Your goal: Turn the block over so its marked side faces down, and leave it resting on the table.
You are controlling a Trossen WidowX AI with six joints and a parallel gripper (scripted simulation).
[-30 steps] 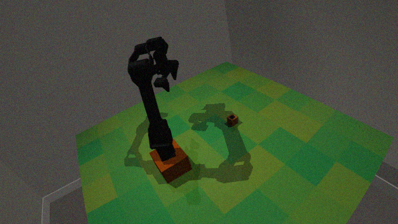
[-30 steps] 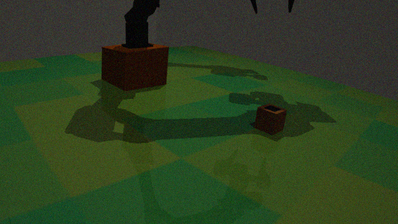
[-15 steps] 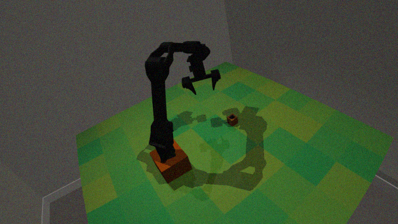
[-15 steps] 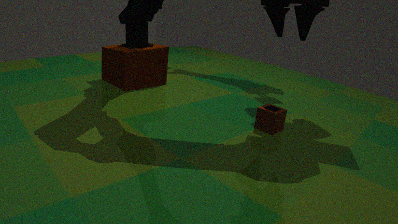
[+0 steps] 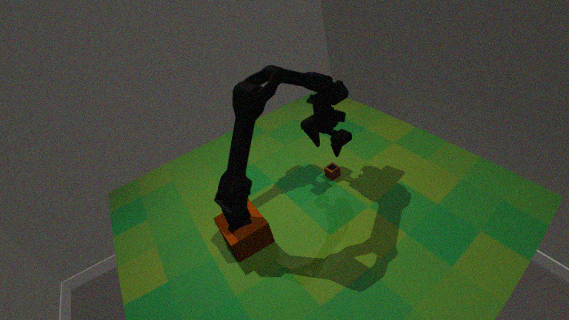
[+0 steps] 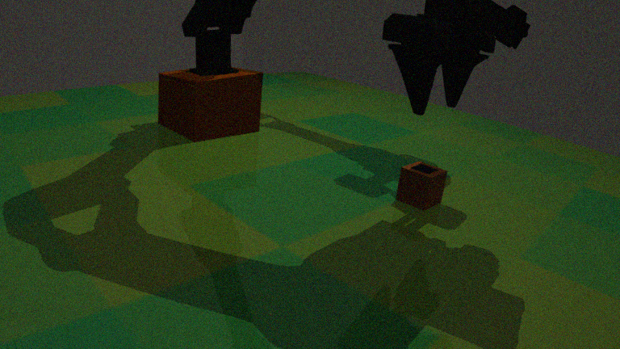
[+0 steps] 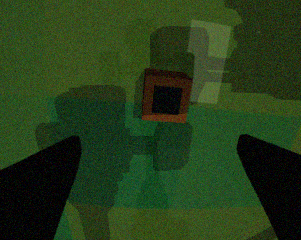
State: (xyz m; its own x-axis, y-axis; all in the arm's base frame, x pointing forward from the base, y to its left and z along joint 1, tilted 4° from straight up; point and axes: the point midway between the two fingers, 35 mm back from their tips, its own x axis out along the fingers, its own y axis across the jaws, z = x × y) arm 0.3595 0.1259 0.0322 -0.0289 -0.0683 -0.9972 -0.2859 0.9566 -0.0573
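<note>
My gripper tip is now 1 cm short of the block, 1 cm to the left of it and 8 cm above it.
</note>
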